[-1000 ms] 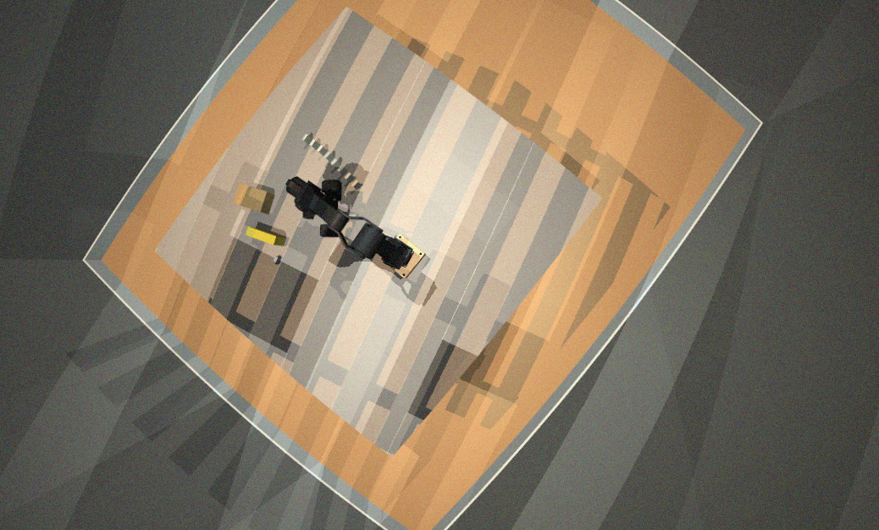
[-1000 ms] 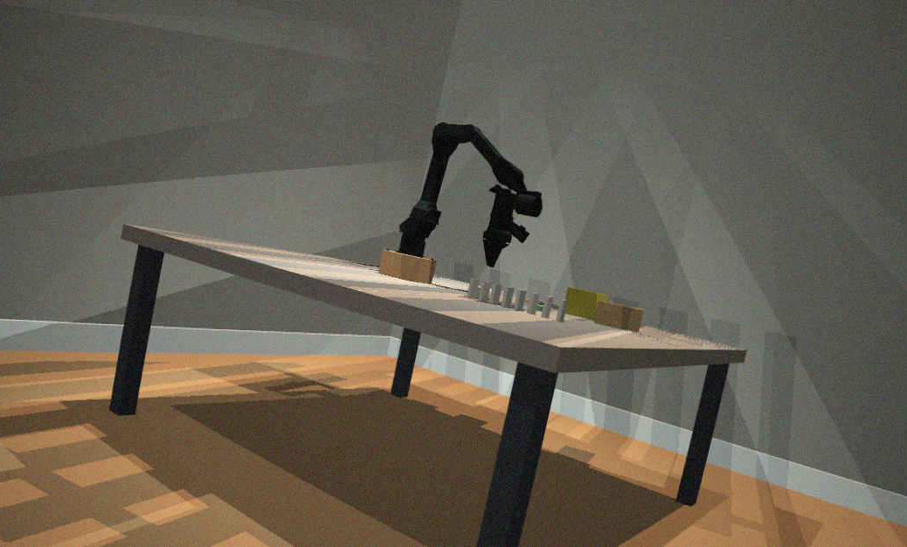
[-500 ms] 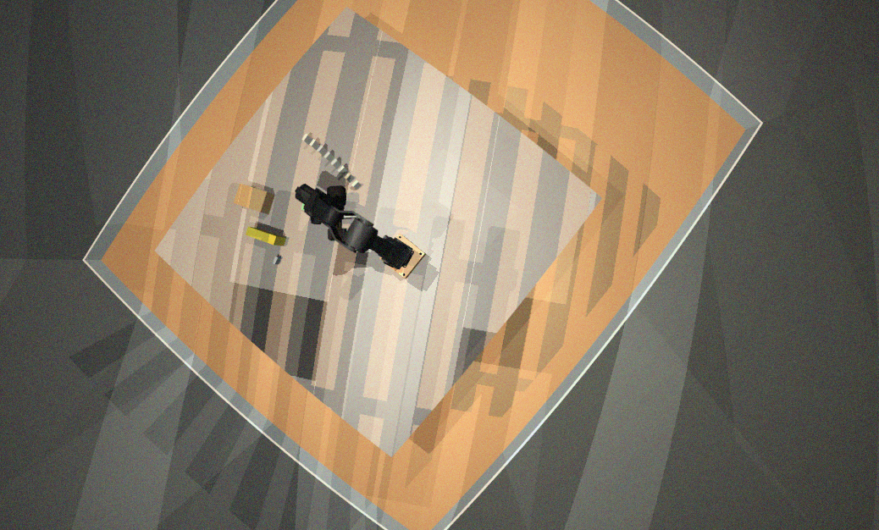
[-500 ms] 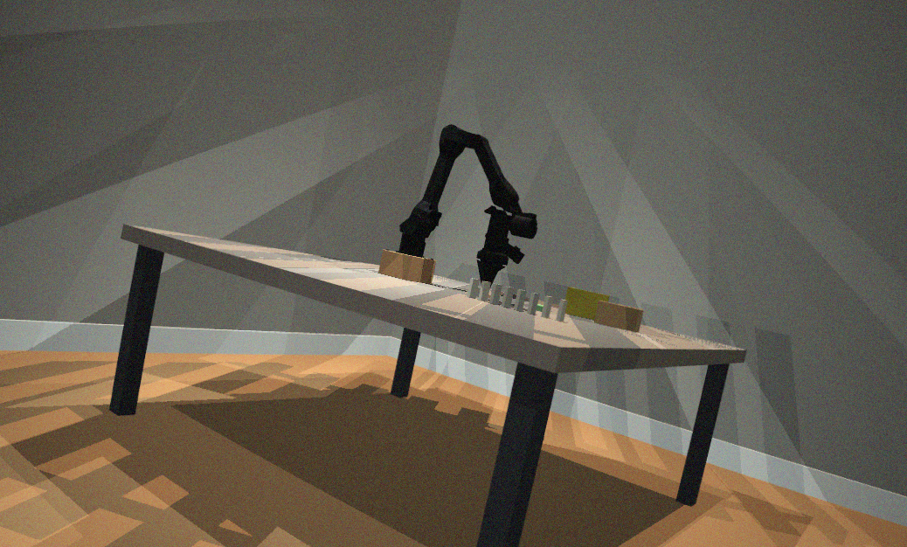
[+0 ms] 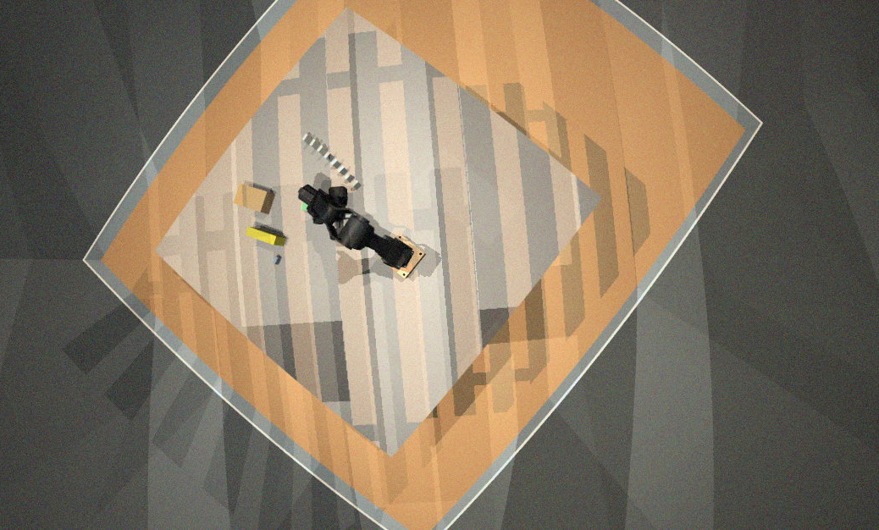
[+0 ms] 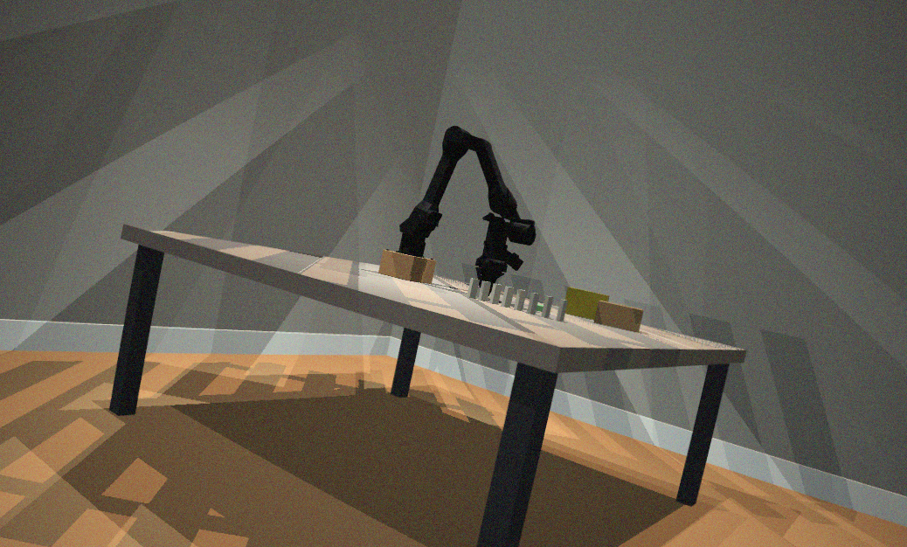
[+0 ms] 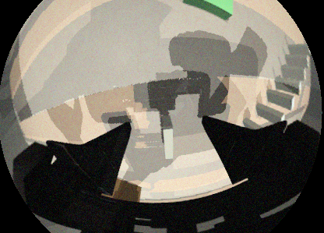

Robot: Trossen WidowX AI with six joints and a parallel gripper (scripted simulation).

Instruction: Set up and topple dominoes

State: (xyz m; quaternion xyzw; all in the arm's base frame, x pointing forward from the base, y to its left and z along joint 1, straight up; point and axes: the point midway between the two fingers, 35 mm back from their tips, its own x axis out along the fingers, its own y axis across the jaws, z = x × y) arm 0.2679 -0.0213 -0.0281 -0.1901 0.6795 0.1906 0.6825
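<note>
The small dark piece lies 160 mm ahead of my gripper tip, 270 mm to the left of it and 10 mm above it. The rest, counted from my gripper tip: yellow block (230 mm ahead, 210 mm to the left, 30 mm above); then brown box (350 mm ahead, 110 mm to the left, 20 mm above); then green block (160 mm ahead, 30 mm to the left).
</note>
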